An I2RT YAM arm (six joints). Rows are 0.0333 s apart.
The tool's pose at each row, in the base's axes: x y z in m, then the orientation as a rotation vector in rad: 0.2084 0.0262 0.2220 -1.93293 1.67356 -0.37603; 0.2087 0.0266 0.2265 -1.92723 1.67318 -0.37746; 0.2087 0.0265 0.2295 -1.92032 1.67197 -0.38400; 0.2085 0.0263 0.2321 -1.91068 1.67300 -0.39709; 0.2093 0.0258 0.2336 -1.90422 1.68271 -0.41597; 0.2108 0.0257 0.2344 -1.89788 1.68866 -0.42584; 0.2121 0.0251 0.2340 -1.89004 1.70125 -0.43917; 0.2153 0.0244 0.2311 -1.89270 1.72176 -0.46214; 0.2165 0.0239 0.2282 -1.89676 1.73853 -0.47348; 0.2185 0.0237 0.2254 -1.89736 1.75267 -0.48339; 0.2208 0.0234 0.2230 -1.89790 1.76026 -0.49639; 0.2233 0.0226 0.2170 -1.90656 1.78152 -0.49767; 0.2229 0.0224 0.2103 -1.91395 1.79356 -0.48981; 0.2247 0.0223 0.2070 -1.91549 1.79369 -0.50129; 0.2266 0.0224 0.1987 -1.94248 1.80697 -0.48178; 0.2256 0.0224 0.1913 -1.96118 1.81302 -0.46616
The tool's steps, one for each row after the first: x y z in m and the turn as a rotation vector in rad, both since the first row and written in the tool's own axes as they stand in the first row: -0.0010 -0.0028 -0.0034 0.00443 -0.00093 0.00264; -0.0013 -0.0045 -0.0058 0.01197 0.00049 0.00444; -0.0015 -0.0058 -0.0081 0.02262 0.00642 0.00731; -0.0011 -0.0073 -0.0090 0.02899 0.02152 0.01112; -0.0008 -0.0090 -0.0088 0.03376 0.02912 0.01513; 0.0001 -0.0098 -0.0079 0.03738 0.04206 0.02221; 0.0017 -0.0107 -0.0040 0.03354 0.06806 0.02488; 0.0029 -0.0100 -0.0011 0.02642 0.08516 0.02764; 0.0038 -0.0100 0.0022 0.02229 0.09906 0.03140; 0.0049 -0.0105 0.0053 0.02254 0.11135 0.03155; 0.0070 -0.0091 0.0114 0.00652 0.12573 0.03593; 0.0080 -0.0049 0.0165 -0.00707 0.12921 0.03894; 0.0089 -0.0045 0.0201 -0.00422 0.13677 0.03558; 0.0104 -0.0013 0.0279 -0.03493 0.13884 0.03103; 0.0112 0.0037 0.0334 -0.05533 0.13749 0.02696
